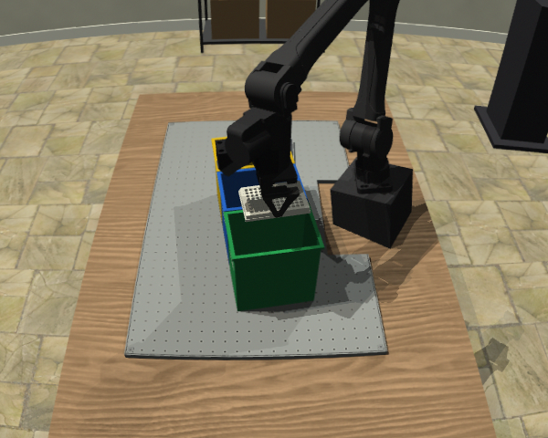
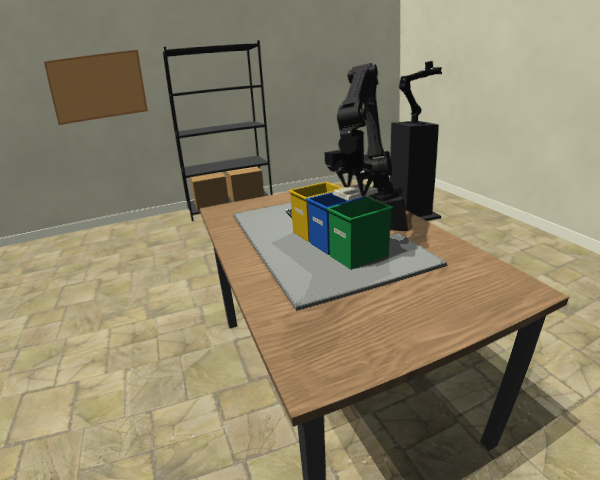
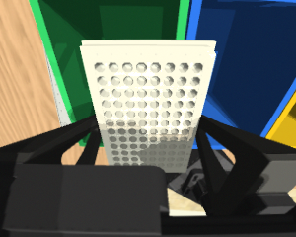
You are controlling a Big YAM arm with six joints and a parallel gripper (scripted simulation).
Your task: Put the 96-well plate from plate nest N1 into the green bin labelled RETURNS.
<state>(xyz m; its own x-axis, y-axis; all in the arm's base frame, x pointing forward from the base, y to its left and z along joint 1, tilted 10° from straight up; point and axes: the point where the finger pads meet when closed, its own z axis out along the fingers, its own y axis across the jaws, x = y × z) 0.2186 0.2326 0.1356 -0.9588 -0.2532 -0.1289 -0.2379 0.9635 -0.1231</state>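
Now: the green bin 140 mm below my hand and 40 mm to the left of it. Round my hand: yellow bin: 220 mm to the right, 140 mm below, 60 mm ahead; 96-well plate: right at my hand; blue bin: 140 mm below, 90 mm to the right, 30 mm ahead.
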